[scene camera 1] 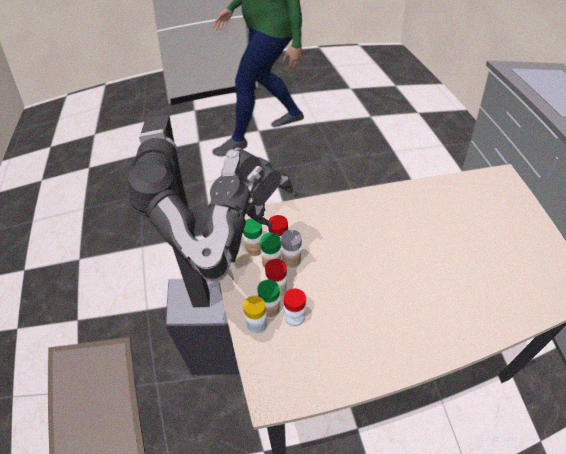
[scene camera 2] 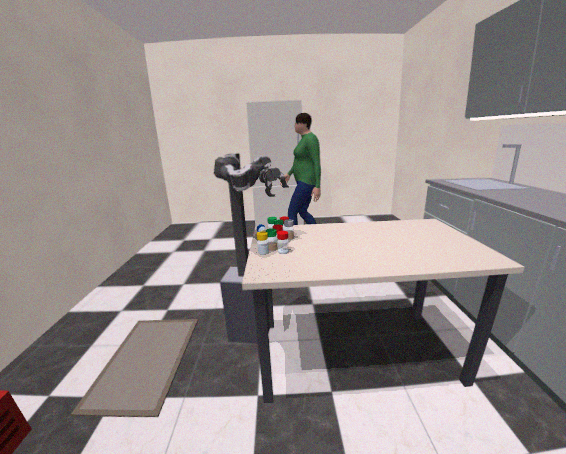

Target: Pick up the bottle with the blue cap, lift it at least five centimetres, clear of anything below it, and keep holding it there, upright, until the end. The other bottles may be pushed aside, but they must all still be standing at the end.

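The blue-capped bottle (scene camera 2: 261, 228) stands out by its blue cap at the table's left edge, behind the yellow-capped bottle (scene camera 1: 255, 315) (scene camera 2: 262, 243); whether it is upright cannot be told. In scene camera 1 its cap does not show; a pale patch beside the forearm may be its body. My gripper (scene camera 1: 282, 209) (scene camera 2: 278, 191) is open and empty, well above the bottles at the far end of the group. Near it stand a far green-capped bottle (scene camera 1: 253, 236), a far red-capped bottle (scene camera 1: 278, 224) and a grey-capped bottle (scene camera 1: 291, 248) (scene camera 2: 289, 228).
Another green-capped bottle (scene camera 1: 270, 246) stands mid-group. Towards the near side are a dark red-capped bottle (scene camera 1: 276, 274), a green-capped bottle (scene camera 1: 269, 297) and a red-capped bottle (scene camera 1: 295, 306) (scene camera 2: 283, 241). They stand on the table (scene camera 1: 400, 280) (scene camera 2: 390, 250). A person (scene camera 1: 260, 65) (scene camera 2: 306, 160) is beyond the table.
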